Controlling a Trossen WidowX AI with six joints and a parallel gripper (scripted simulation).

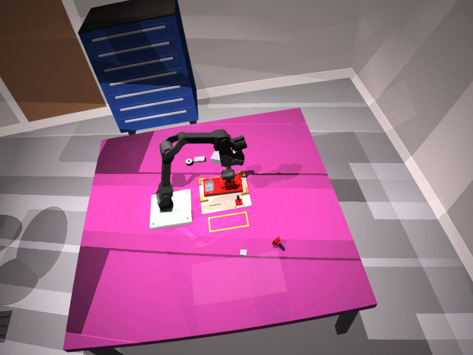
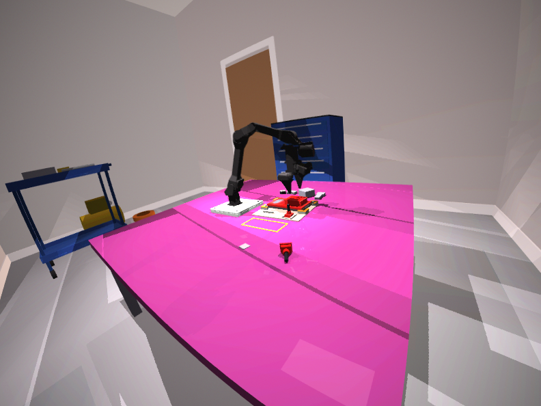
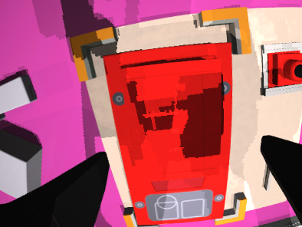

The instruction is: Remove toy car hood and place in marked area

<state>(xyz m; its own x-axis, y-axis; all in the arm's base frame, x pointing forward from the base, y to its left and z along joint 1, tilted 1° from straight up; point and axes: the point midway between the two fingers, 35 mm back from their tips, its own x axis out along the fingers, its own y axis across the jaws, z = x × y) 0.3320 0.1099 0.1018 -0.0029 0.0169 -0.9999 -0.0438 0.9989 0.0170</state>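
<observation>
My gripper tip is 5 cm above the red hood panel.
</observation>
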